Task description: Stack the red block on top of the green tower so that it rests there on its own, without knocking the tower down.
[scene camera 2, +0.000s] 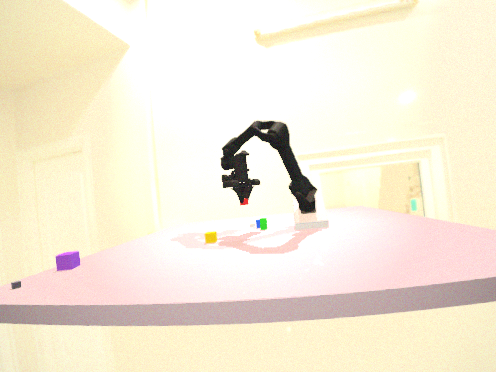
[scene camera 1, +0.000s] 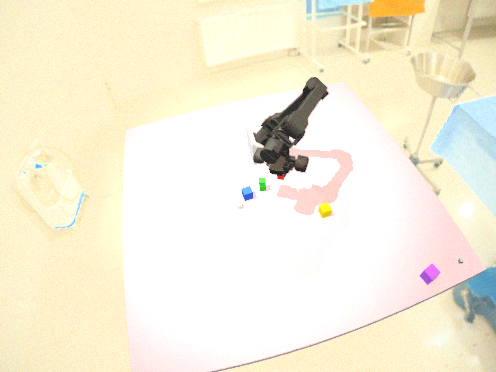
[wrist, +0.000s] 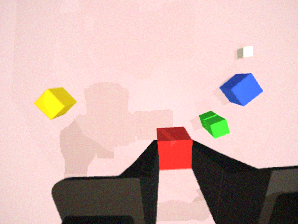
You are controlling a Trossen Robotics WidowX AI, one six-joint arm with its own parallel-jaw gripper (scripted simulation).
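Blue block, yellow block: both seen. Red block: held by my gripper. Gripper seen in scene camera 2 and the wrist view too.
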